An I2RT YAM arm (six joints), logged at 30 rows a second.
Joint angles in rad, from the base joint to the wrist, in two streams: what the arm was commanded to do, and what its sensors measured. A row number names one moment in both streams.
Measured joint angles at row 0: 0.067, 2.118, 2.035, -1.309, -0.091, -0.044
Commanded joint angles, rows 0 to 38: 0.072, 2.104, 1.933, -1.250, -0.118, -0.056; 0.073, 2.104, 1.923, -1.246, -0.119, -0.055; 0.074, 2.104, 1.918, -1.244, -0.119, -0.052; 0.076, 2.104, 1.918, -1.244, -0.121, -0.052; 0.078, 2.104, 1.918, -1.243, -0.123, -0.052; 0.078, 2.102, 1.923, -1.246, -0.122, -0.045; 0.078, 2.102, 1.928, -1.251, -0.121, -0.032; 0.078, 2.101, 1.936, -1.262, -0.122, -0.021; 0.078, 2.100, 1.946, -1.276, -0.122, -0.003; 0.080, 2.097, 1.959, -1.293, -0.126, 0.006; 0.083, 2.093, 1.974, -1.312, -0.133, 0.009; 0.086, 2.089, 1.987, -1.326, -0.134, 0.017; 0.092, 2.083, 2.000, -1.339, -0.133, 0.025; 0.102, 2.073, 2.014, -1.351, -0.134, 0.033; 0.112, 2.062, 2.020, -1.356, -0.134, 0.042; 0.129, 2.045, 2.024, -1.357, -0.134, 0.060; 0.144, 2.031, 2.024, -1.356, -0.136, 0.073; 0.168, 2.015, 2.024, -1.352, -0.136, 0.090; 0.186, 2.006, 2.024, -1.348, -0.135, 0.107; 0.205, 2.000, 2.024, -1.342, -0.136, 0.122; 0.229, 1.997, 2.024, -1.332, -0.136, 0.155; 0.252, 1.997, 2.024, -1.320, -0.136, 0.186; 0.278, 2.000, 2.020, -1.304, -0.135, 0.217; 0.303, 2.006, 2.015, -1.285, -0.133, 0.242; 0.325, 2.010, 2.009, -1.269, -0.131, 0.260; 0.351, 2.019, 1.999, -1.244, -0.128, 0.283; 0.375, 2.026, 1.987, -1.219, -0.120, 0.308; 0.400, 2.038, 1.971, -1.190, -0.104, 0.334; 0.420, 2.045, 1.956, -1.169, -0.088, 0.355; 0.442, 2.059, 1.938, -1.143, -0.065, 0.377; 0.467, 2.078, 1.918, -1.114, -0.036, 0.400; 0.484, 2.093, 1.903, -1.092, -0.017, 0.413; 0.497, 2.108, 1.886, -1.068, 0.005, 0.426; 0.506, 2.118, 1.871, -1.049, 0.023, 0.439; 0.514, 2.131, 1.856, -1.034, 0.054, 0.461; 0.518, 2.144, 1.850, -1.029, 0.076, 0.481; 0.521, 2.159, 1.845, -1.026, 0.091, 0.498; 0.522, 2.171, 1.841, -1.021, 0.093, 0.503; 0.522, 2.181, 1.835, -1.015, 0.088, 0.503
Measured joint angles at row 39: 0.527, 2.138, 1.858, -1.029, 0.011, 0.430
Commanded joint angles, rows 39 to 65: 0.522, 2.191, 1.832, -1.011, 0.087, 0.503; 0.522, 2.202, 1.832, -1.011, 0.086, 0.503; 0.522, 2.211, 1.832, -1.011, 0.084, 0.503; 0.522, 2.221, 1.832, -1.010, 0.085, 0.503; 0.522, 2.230, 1.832, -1.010, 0.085, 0.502; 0.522, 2.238, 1.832, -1.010, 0.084, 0.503; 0.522, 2.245, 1.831, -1.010, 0.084, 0.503; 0.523, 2.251, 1.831, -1.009, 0.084, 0.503; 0.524, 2.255, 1.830, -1.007, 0.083, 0.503; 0.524, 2.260, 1.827, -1.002, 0.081, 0.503; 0.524, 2.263, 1.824, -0.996, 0.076, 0.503; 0.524, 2.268, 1.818, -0.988, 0.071, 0.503; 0.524, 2.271, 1.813, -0.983, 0.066, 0.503; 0.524, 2.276, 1.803, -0.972, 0.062, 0.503; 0.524, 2.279, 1.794, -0.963, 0.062, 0.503; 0.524, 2.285, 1.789, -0.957, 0.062, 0.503; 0.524, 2.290, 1.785, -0.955, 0.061, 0.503; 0.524, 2.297, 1.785, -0.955, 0.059, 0.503; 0.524, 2.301, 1.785, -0.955, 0.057, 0.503; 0.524, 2.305, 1.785, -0.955, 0.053, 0.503; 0.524, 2.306, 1.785, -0.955, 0.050, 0.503; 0.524, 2.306, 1.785, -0.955, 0.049, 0.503; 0.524, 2.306, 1.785, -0.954, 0.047, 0.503; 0.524, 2.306, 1.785, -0.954, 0.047, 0.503; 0.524, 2.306, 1.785, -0.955, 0.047, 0.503; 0.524, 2.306, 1.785, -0.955, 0.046, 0.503; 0.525, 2.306, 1.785, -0.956, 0.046, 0.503
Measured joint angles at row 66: 0.525, 2.284, 1.793, -0.958, 0.055, 0.499
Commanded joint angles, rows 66 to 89: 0.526, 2.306, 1.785, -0.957, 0.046, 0.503; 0.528, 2.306, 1.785, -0.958, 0.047, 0.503; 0.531, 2.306, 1.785, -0.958, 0.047, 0.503; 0.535, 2.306, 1.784, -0.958, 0.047, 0.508; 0.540, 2.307, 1.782, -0.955, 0.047, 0.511; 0.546, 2.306, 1.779, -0.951, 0.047, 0.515; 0.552, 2.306, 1.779, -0.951, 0.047, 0.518; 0.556, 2.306, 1.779, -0.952, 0.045, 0.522; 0.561, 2.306, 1.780, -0.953, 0.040, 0.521; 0.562, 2.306, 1.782, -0.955, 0.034, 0.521; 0.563, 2.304, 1.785, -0.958, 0.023, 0.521; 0.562, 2.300, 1.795, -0.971, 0.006, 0.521; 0.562, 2.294, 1.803, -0.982, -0.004, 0.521; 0.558, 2.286, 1.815, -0.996, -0.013, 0.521; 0.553, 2.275, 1.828, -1.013, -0.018, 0.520; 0.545, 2.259, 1.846, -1.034, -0.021, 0.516; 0.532, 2.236, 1.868, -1.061, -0.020, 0.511; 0.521, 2.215, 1.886, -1.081, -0.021, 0.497; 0.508, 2.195, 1.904, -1.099, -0.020, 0.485; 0.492, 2.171, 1.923, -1.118, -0.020, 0.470; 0.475, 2.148, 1.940, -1.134, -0.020, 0.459; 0.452, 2.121, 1.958, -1.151, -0.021, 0.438; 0.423, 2.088, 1.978, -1.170, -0.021, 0.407; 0.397, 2.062, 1.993, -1.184, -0.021, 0.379
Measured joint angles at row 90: 0.477, 2.227, 1.905, -1.166, -0.022, 0.460
